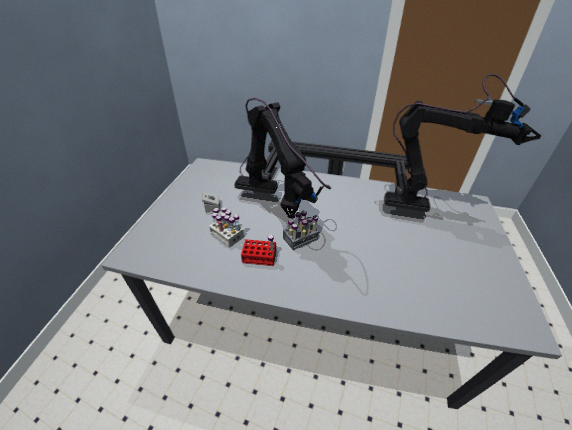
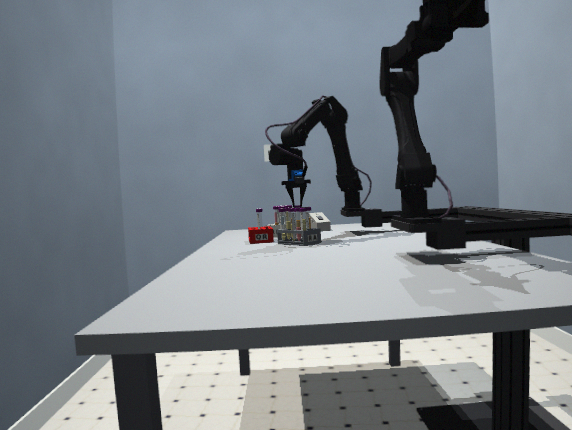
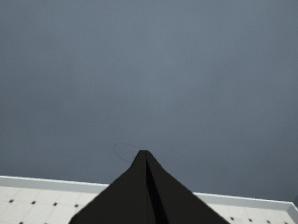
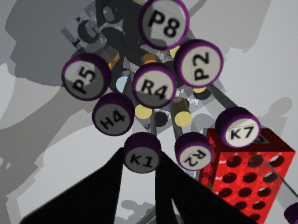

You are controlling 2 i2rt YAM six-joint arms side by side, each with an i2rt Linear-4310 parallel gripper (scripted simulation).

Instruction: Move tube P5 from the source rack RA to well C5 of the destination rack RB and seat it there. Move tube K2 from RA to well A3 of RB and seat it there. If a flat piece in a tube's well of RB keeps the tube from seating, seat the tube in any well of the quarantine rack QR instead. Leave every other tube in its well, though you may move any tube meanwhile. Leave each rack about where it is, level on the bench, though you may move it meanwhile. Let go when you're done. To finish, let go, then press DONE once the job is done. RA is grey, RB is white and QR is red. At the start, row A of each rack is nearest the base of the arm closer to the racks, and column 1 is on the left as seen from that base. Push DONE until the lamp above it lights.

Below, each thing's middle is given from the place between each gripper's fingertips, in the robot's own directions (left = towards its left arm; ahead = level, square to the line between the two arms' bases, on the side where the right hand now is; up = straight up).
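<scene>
Red rack QR (image 1: 247, 250), from my right hand: 13 cm ahead, 11 cm to the right, 10 cm below.
From my left hand, red rack QR: 360 mm ahead, 1030 mm to the right, 460 mm below.
</scene>
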